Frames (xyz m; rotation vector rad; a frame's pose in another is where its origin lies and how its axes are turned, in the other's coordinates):
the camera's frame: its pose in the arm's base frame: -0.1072 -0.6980 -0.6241 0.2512 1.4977 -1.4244
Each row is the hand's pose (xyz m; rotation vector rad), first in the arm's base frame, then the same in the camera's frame.
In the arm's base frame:
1: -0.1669 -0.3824 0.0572 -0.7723 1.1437 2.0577
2: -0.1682 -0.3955 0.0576 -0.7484 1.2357 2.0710
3: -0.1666 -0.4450 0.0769 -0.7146 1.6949 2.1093
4: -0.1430 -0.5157 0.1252 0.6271 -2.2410 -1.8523
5: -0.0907 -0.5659 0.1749 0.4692 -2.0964 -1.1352
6: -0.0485 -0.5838 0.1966 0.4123 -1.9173 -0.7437
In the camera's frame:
1: -0.6307 -0.3822 -0.1531 2.8109 0.2242 -1.0931
2: -0.6243 -0.3871 -0.1427 2.8499 0.1160 -1.0677
3: -0.6164 -0.4119 -0.0964 2.9949 -0.3889 -0.8055
4: -0.6306 -0.4450 -0.0152 -2.8448 1.1424 0.1711
5: -0.6689 -0.4524 0.0636 -2.4520 1.7182 -0.5516
6: -0.6966 -0.4404 0.1044 -2.1216 1.9643 -1.0026

